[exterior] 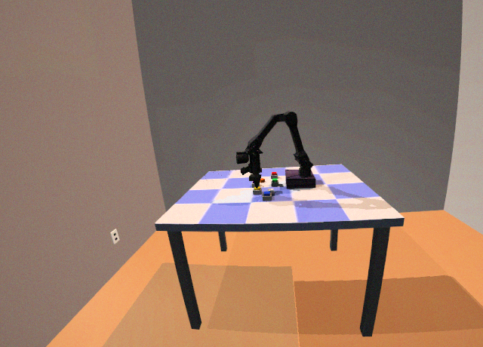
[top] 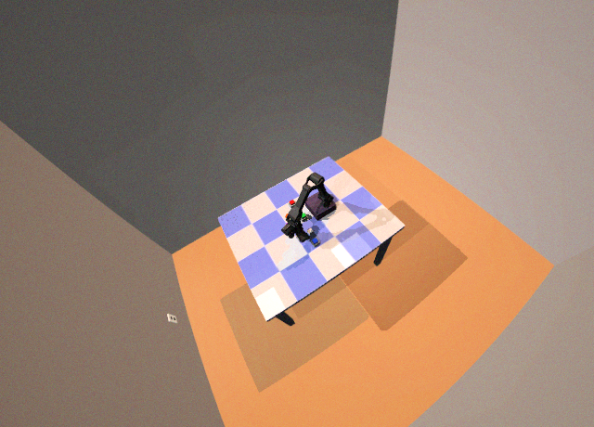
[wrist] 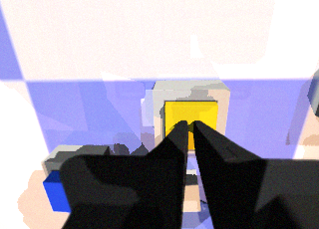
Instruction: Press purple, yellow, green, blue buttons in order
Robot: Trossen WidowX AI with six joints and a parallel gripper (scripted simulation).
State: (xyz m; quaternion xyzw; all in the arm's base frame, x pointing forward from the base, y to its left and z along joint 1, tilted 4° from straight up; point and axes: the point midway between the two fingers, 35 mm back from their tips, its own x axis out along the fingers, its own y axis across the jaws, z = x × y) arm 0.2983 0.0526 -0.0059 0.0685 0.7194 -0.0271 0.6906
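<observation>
Now: the yellow button 1 cm below my gripper tip. From my gripper tip the other things lie so: red button (26 cm to the right, 14 cm behind); blue button (10 cm to the left, 5 cm behind).
</observation>
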